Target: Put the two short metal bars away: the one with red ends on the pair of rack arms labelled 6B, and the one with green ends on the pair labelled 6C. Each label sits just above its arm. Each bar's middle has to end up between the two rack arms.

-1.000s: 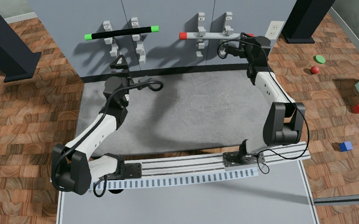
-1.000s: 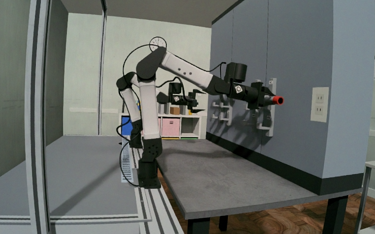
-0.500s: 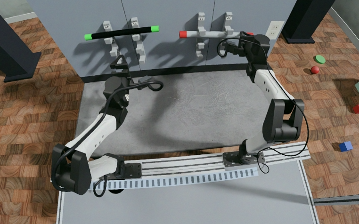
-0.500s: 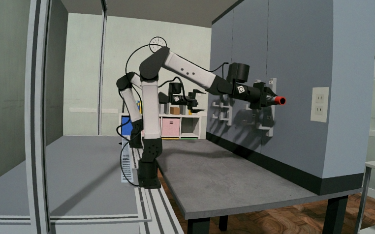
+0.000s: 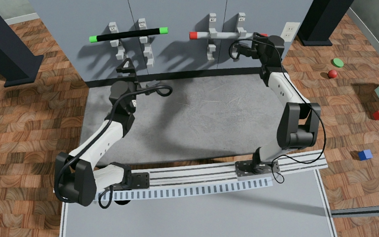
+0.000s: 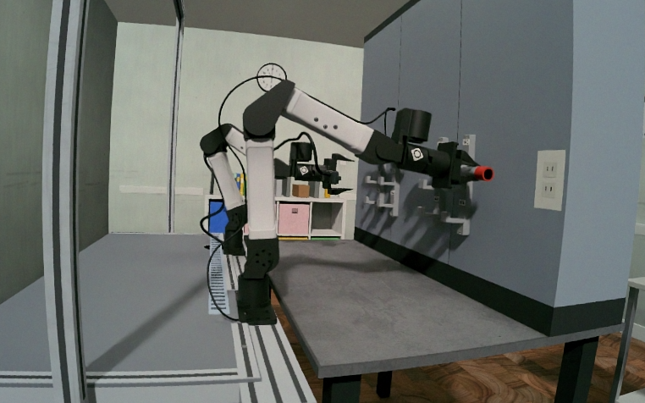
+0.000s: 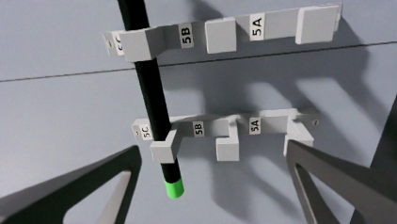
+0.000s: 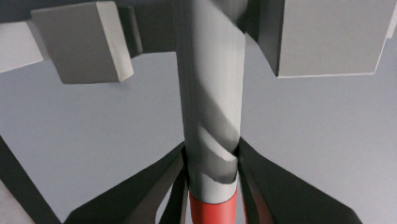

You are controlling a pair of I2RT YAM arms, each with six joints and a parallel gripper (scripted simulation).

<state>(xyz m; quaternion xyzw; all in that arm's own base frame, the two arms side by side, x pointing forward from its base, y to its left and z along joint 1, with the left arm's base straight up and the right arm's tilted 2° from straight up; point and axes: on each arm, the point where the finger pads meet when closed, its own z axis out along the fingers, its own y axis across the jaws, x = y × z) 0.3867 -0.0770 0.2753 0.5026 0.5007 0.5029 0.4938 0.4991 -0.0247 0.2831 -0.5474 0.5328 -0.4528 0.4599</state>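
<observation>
Right now the red-ended bar is 120 mm to the left of my right hand and 10 mm above it. The rest, counted from my right hand: blue-grey wall (160 mm ahead, 320 mm to the left, 140 mm above); then outlet plate (40 mm ahead, 180 mm to the right, 10 mm below); then rack strip (10 mm ahead, 190 mm to the left, 30 mm below).
My left gripper is now 120 mm short of the green-ended bar and 70 mm below it. From my left hand the other things lie so: red-ended bar: 410 mm to the right, 100 mm ahead, 30 mm above; then blue-grey wall: 260 mm ahead, 210 mm to the right, 170 mm above; then rack strip: 340 mm to the right, 110 mm ahead, 10 mm below.
</observation>
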